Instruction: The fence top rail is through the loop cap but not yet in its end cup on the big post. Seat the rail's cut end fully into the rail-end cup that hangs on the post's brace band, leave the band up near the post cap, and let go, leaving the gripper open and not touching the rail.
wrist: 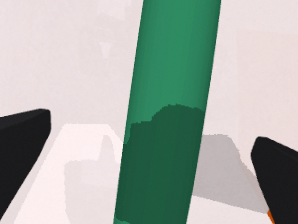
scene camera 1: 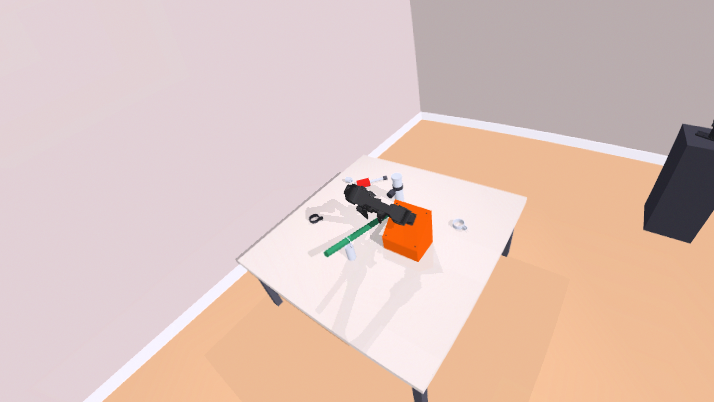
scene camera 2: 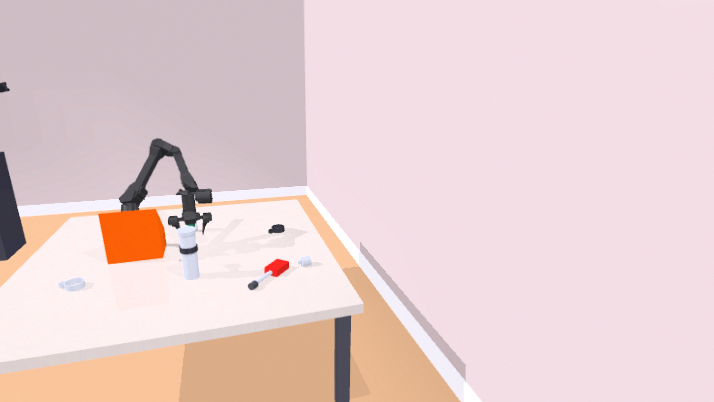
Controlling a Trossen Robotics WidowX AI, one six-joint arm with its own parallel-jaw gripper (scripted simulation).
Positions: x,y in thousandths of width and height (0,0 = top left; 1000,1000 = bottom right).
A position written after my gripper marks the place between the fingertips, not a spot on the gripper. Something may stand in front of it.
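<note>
My gripper (wrist: 518,596): open, holding nothing. Green top rail (wrist: 582,288) in view too.
</note>
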